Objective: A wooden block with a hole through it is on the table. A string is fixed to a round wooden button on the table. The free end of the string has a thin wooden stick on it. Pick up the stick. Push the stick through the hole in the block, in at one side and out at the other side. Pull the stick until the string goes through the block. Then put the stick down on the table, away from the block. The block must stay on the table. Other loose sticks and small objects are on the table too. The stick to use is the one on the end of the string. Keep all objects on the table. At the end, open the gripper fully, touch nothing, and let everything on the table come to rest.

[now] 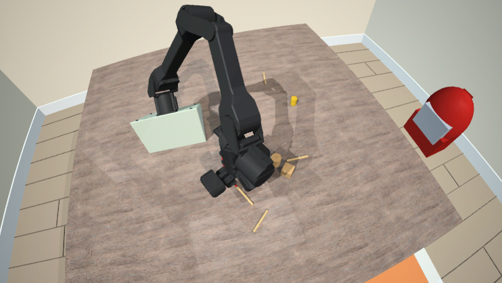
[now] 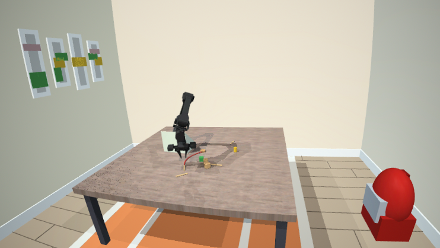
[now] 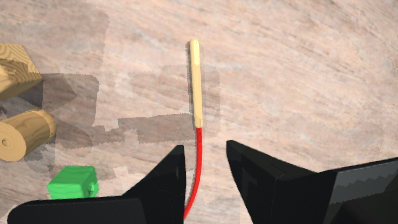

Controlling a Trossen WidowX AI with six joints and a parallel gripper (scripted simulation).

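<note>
The thin wooden stick lies 1 cm to the right of my gripper tip and 6 cm below it. Round my gripper tip: wooden cylinder 14 cm ahead, 5 cm to the left, 4 cm below; green block 9 cm ahead, 10 cm to the left, 5 cm below; wooden cube 16 cm ahead, 1 cm to the left, 4 cm below.
</note>
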